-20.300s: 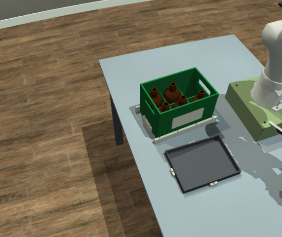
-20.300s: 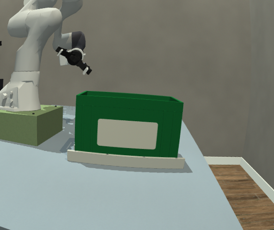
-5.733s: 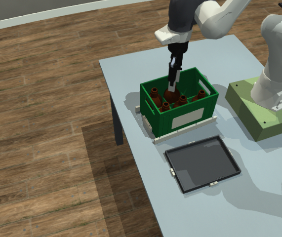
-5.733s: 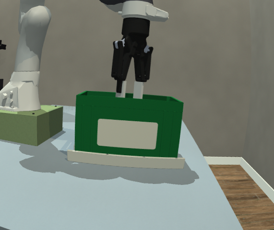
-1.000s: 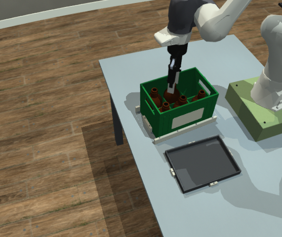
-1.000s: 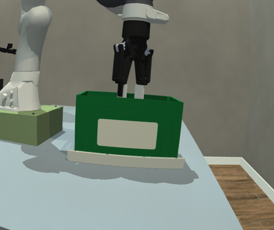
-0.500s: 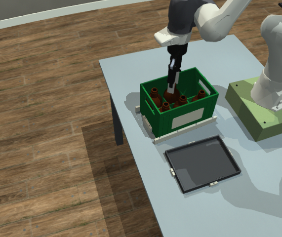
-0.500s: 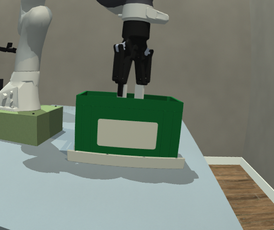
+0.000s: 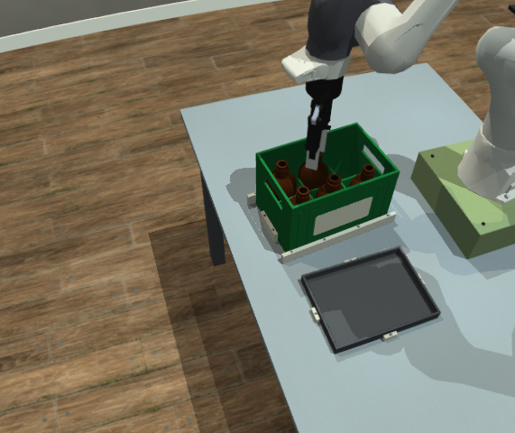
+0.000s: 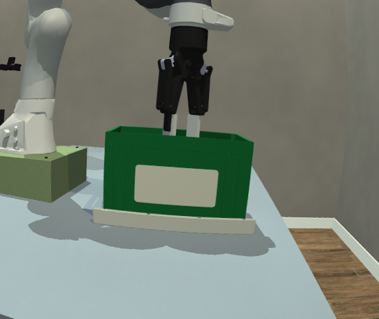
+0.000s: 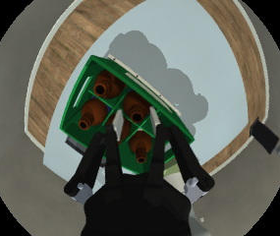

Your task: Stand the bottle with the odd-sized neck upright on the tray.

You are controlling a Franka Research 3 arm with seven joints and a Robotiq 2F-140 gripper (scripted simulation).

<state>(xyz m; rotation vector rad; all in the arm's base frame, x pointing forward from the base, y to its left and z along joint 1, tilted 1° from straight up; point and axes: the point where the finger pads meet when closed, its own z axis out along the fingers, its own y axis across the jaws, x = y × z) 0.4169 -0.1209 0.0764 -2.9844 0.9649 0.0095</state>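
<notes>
The bottle lies 9 cm below my hand. Also, from my hand: dark tray: 3 cm behind, 31 cm to the left, 17 cm below; green crate: 1 cm behind, 4 cm to the left, 9 cm below.
</notes>
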